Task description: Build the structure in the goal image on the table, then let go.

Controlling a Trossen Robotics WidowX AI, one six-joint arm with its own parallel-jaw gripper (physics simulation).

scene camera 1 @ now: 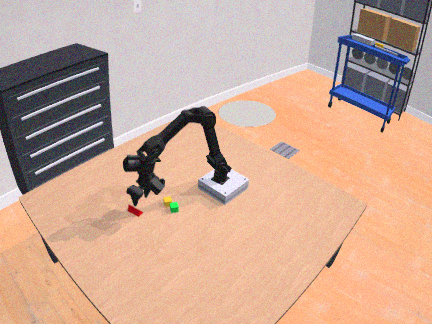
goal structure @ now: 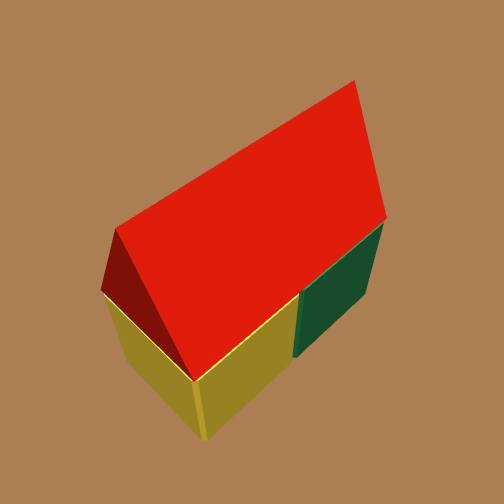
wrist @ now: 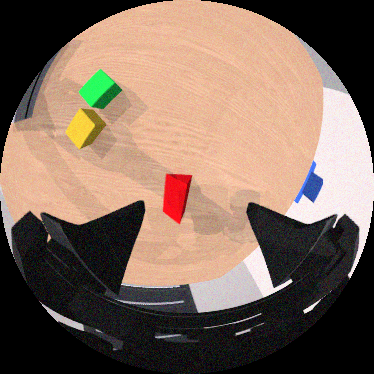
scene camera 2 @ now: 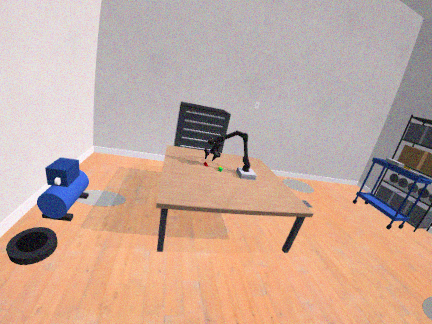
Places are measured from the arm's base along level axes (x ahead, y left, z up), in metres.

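Pixels of known places: gripper, fingertip midpoint: (scene camera 1: 140, 201) (wrist: 198, 207) (scene camera 2: 208, 159); arm's base at its link origin: (scene camera 1: 220, 178) (scene camera 2: 245, 170).
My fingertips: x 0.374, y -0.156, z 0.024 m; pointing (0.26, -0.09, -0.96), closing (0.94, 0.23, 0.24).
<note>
For each thing: its top centre in the pictures, then the offset to it from my fingertips. Level surfaces: height alone.
- red wedge-like block at its top centre: (wrist: 177, 206) (scene camera 1: 135, 206) (scene camera 2: 206, 162) dx +0.001, dy -0.039, dz -0.050 m
- table at its surface level: dz -0.080 m
- green cube at its top centre: (wrist: 94, 86) (scene camera 1: 174, 204) (scene camera 2: 220, 168) dx -0.119, dy +0.089, dz -0.047 m
- yellow block at its top centre: (wrist: 78, 128) (scene camera 1: 167, 199) dx -0.129, dy +0.044, dz -0.047 m
A red wedge-like block (scene camera 1: 135, 210) (scene camera 2: 205, 164) (wrist: 176, 197) lies on the table (scene camera 1: 225, 260) (scene camera 2: 200, 192) (wrist: 215, 75). A green cube (scene camera 1: 174, 207) (scene camera 2: 220, 169) (wrist: 99, 89) and a yellow block (scene camera 1: 167, 201) (wrist: 82, 129) sit close beside each other, a narrow gap between them in the wrist view. They are apart from the red block, on the side toward the arm's base. My gripper (scene camera 1: 141, 199) (scene camera 2: 211, 158) (wrist: 198, 207) is open and empty above the table. In the wrist view the red block shows between the fingers, nearer the left one.
The arm's pale base (scene camera 1: 223, 186) (scene camera 2: 246, 173) stands on the table, beyond the green and yellow blocks from the red one. A dark drawer cabinet (scene camera 1: 60, 112) (scene camera 2: 202, 125) stands behind the table. A blue cart (scene camera 1: 362, 102) (scene camera 2: 382, 205) stands on the floor farther off.
</note>
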